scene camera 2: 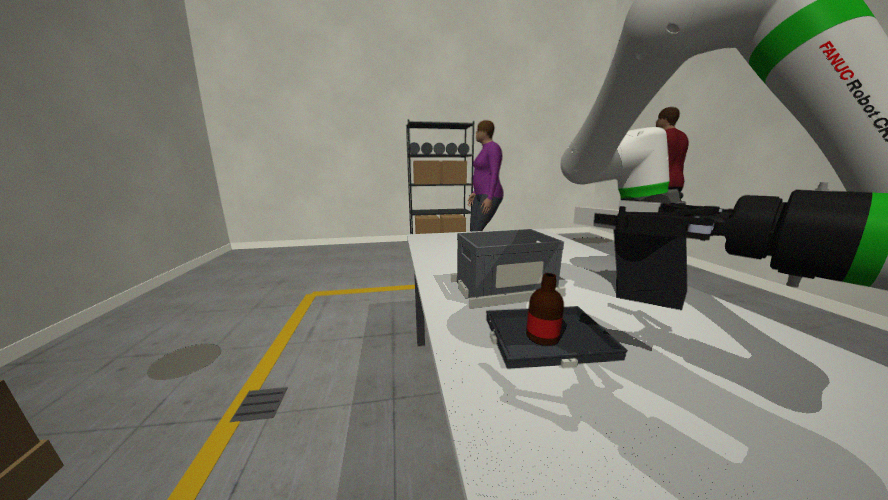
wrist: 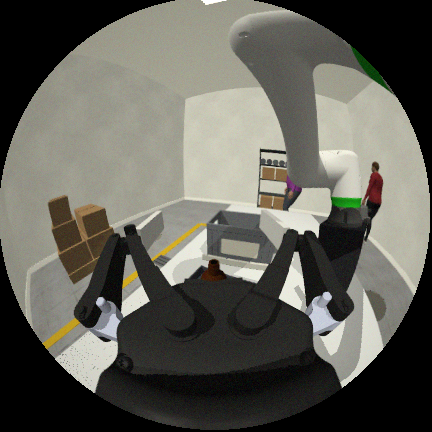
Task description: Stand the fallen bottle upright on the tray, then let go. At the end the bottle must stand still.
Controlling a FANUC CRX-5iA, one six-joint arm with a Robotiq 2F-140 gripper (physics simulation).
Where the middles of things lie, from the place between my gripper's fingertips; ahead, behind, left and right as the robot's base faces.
Now: the brown bottle (scene camera 2: 546, 305) 20 mm ahead of my hand, 90 mm to the right of it and 230 mm below it. The rest, counted from my hand: grey crate (scene camera 2: 489, 263) 50 mm behind, 370 mm to the right, 220 mm below; dark tray (scene camera 2: 581, 337) 90 mm to the right, 300 mm below.
